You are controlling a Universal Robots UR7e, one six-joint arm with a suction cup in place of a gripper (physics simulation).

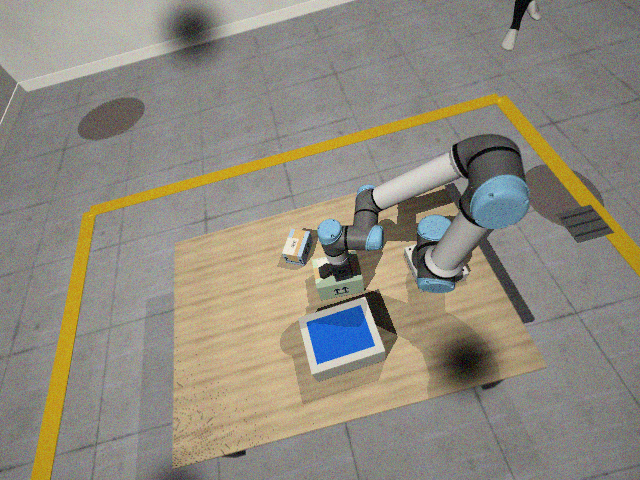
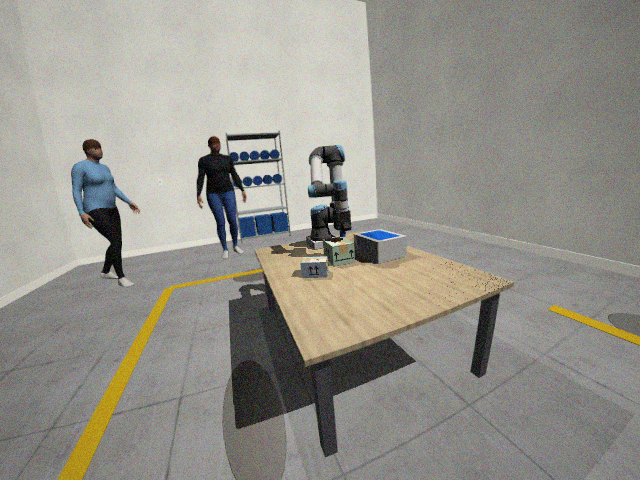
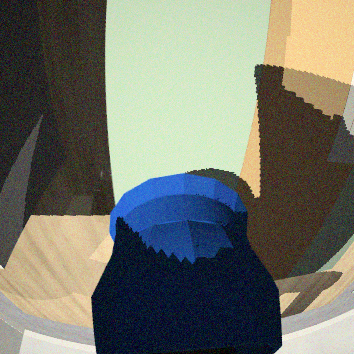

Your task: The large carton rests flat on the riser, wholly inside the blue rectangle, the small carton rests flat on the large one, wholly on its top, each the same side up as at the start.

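Observation:
The large carton (image 1: 341, 287) (image 2: 339, 252) (image 3: 182, 88) is pale green with a tan stripe on top. It stands on the wooden table (image 1: 223, 357) (image 2: 375, 305), just behind the riser. The small carton (image 1: 296, 245) (image 2: 313, 268), white, tan and blue, stands apart to its left. The grey-white riser (image 1: 347, 364) (image 2: 390, 250) bears the blue rectangle (image 1: 339, 333) (image 2: 379, 234), which has nothing on it. My suction cup (image 1: 337, 272) (image 3: 179, 207) hangs close over the large carton's top and holds nothing. I cannot tell whether it touches the carton.
The arm's base (image 1: 434, 271) stands at the table's back right. A yellow floor line (image 1: 294, 154) runs around the cell. Two people (image 2: 98, 210) (image 2: 219, 190) stand beyond it, near a shelf rack (image 2: 252, 136) at the wall.

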